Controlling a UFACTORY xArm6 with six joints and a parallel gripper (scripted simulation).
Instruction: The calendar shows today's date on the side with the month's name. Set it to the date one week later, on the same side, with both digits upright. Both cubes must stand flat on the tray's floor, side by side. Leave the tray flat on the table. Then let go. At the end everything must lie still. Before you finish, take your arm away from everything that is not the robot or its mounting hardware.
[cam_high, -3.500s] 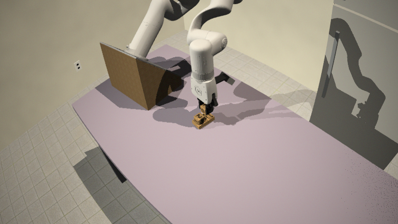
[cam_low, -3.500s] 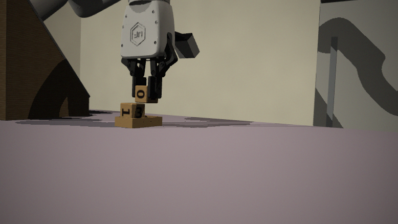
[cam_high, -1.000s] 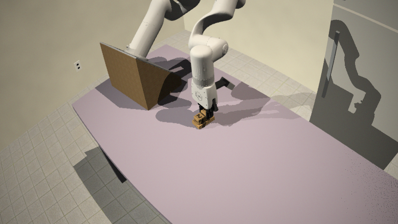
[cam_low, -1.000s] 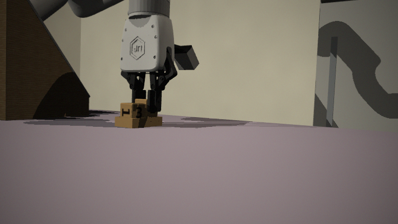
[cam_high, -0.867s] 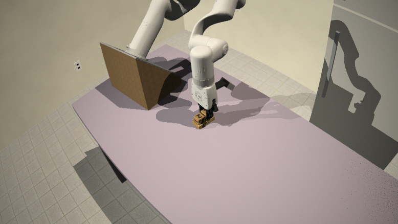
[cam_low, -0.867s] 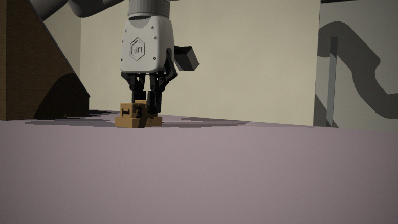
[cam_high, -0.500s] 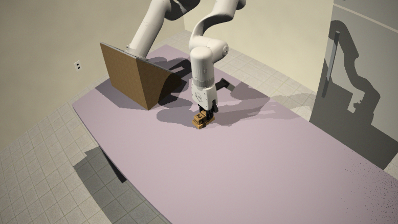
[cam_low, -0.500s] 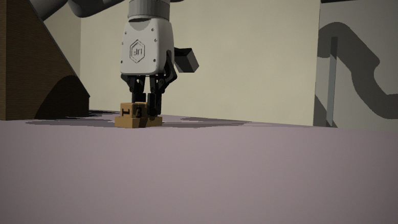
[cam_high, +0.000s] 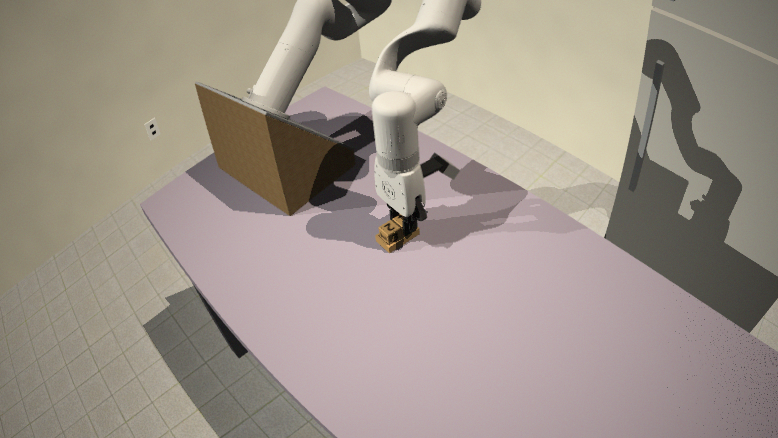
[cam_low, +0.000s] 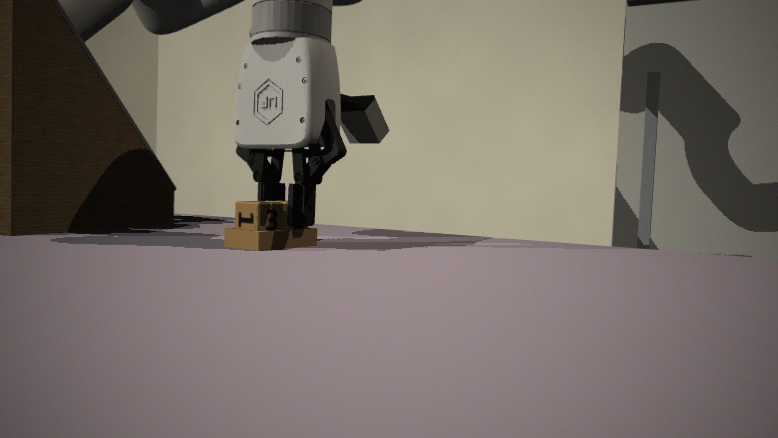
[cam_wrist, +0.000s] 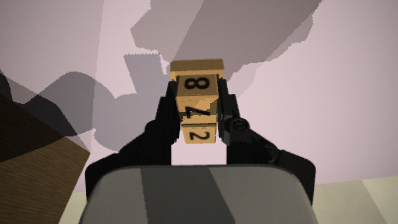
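Right now my hand is 3 cm above the wooden calendar tray and 2 cm to the left of it. Round my hand: cube 3 cm to the right, 1 cm below.
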